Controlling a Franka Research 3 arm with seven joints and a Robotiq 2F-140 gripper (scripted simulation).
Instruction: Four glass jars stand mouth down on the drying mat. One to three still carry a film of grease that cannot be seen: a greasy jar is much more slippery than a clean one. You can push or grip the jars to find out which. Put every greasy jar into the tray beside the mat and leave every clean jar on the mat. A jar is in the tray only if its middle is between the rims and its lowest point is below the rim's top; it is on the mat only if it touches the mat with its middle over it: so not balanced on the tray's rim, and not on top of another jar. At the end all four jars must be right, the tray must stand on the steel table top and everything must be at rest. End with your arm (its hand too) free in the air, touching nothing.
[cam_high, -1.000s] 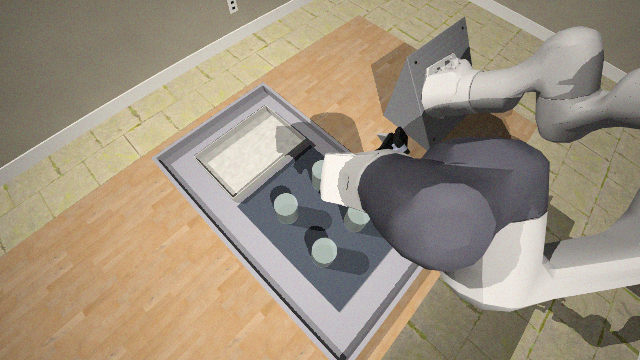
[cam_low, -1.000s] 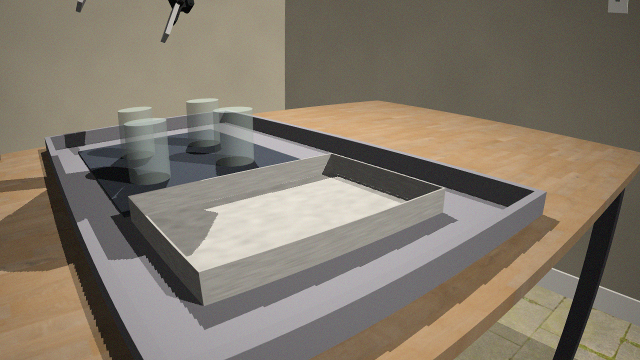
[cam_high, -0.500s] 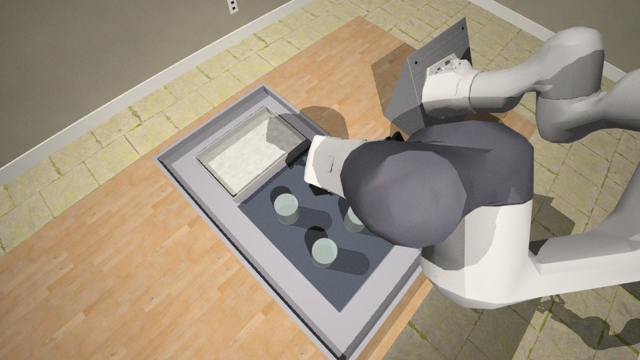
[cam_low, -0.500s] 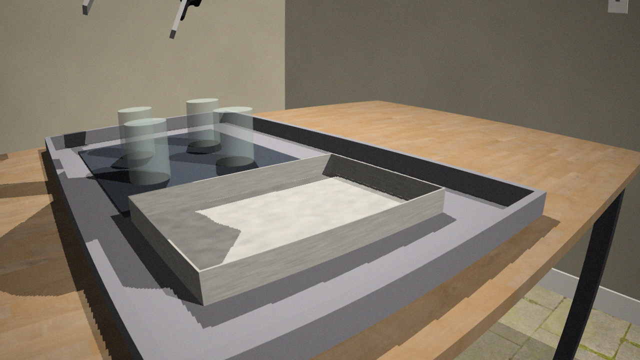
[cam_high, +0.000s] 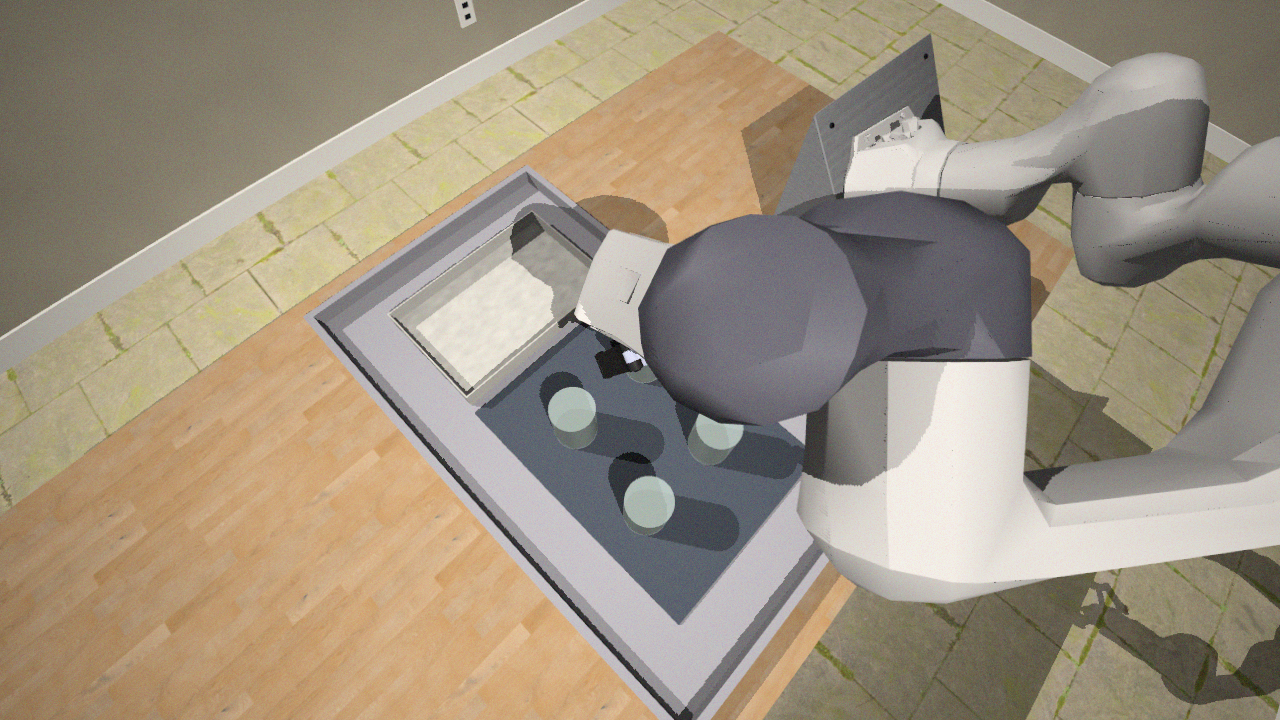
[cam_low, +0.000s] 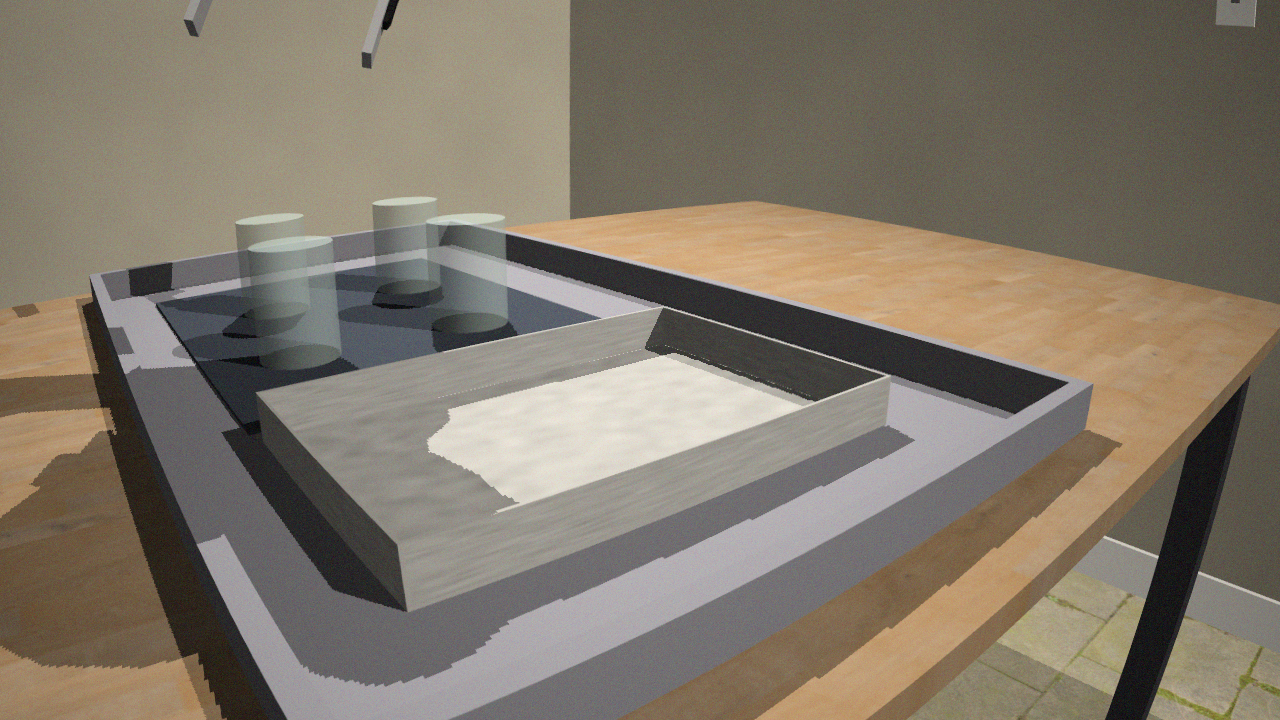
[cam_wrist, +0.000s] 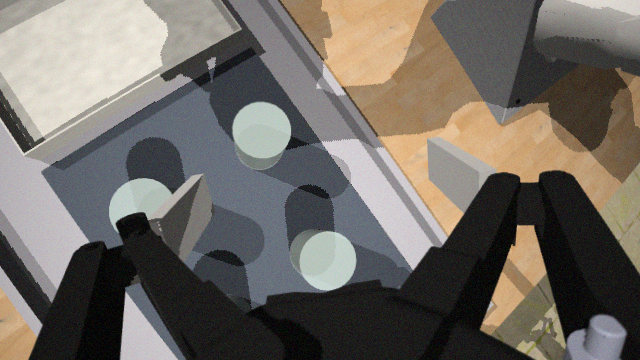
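Right now the steel table top is 7 cm ahead of my hand, 10 cm to the right of it and 25 cm below it. Round my hand: dark drying mat 6 cm ahead, 24 cm below; tray 6 cm ahead, 32 cm to the right, 24 cm below.
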